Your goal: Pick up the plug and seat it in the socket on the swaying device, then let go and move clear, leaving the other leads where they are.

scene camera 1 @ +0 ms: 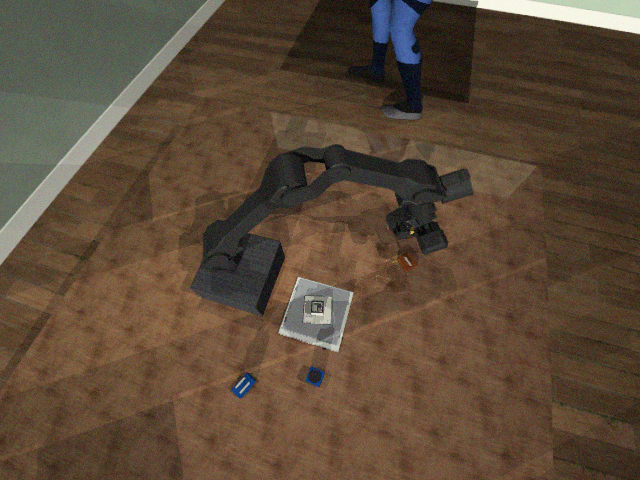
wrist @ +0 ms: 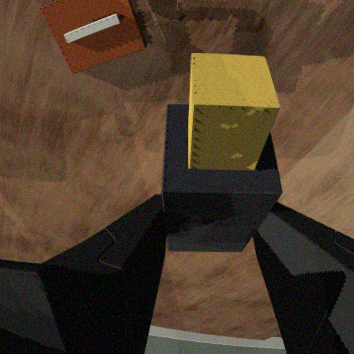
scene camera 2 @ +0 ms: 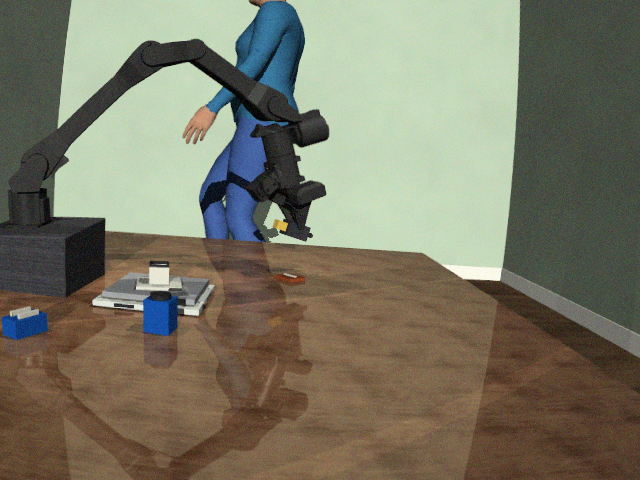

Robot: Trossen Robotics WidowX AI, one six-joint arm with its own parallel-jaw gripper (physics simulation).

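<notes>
My gripper (scene camera 1: 415,235) (scene camera 2: 297,225) (wrist: 209,207) is shut on the plug, a black block with a yellow block at its end (wrist: 231,85). The yellow part of the plug (scene camera 1: 412,231) (scene camera 2: 280,225) points left in the scene camera 2 view. The plug is held above the table, well to the right of the device. The swaying device has a grey plate (scene camera 1: 296,321) (scene camera 2: 121,290) over a white base. The socket (scene camera 1: 316,307) (scene camera 2: 159,274), a small white upright housing with a black-rimmed opening on top, stands on that plate.
An orange block with one white bar (scene camera 1: 407,261) (scene camera 2: 290,279) (wrist: 80,55) lies near the gripper, below it. A blue block with two white bars (scene camera 1: 243,385) (scene camera 2: 24,326) and a blue block with a round black top (scene camera 1: 315,376) (scene camera 2: 160,314) are near the device. A person stands behind the table.
</notes>
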